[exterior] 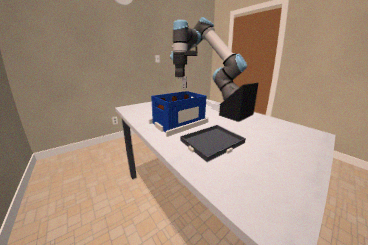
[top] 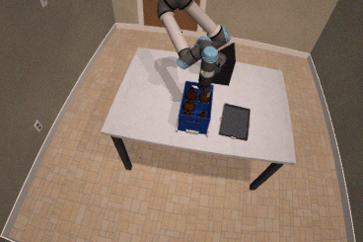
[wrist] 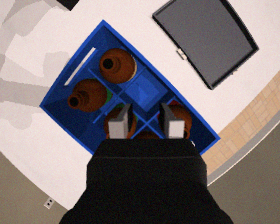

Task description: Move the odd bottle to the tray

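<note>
Right now my hand is 9 cm short of the bottle, 9 cm to the left of it and 15 cm above it. Also, from my hand: dark tray 1 cm ahead, 23 cm to the left, 23 cm below; blue crate 4 cm to the right, 16 cm below.
</note>
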